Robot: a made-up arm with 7 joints.
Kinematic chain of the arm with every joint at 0, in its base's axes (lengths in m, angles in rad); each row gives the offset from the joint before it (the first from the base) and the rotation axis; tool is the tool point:
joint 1: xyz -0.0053 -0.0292 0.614 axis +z
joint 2: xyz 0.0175 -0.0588 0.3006 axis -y
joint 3: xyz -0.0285 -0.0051 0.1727 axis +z
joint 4: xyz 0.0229 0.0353 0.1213 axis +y
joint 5: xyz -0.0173 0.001 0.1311 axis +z
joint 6: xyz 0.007 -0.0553 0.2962 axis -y
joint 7: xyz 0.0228 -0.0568 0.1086 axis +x
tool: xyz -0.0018 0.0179 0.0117
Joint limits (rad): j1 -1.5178..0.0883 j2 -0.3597..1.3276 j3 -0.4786..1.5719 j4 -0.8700..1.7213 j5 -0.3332..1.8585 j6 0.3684..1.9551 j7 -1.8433..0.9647
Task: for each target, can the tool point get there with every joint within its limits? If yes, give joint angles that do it. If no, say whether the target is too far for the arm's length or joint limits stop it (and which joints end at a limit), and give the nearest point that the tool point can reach.
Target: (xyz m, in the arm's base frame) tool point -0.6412 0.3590 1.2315
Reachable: yes | joints -1.0497 1.0299 1.2208 -0.5279 0.0234 0.5098 -0.0136
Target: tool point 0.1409 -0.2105 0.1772
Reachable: no: joint limits stop it (at a limit: joint 2, joint 4, joint 5, joint 7) | nearest point 0.2975 -0.4047 0.8481 | short by 0.716 m
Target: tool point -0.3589 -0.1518 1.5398
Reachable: yes | joints -1.1183 -0.0639 0.9925 -0.5815 0.3985 1.5698 0.6173
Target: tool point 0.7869 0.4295 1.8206
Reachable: no: too far | nearest point 0.4746 0.2009 1.5322 | short by 0.483 m
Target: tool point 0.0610 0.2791 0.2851
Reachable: no: joint limits stop it (at a limit: joint 1, joint 2, joint 4, joint 5, joint 7) | nearest point -0.0058 0.4884 0.5960 | short by 0.381 m
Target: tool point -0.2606 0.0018 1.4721
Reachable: yes | joints -0.7736 1.0957 0.0007 1.3381 0.5100 1.7816 -0.6671
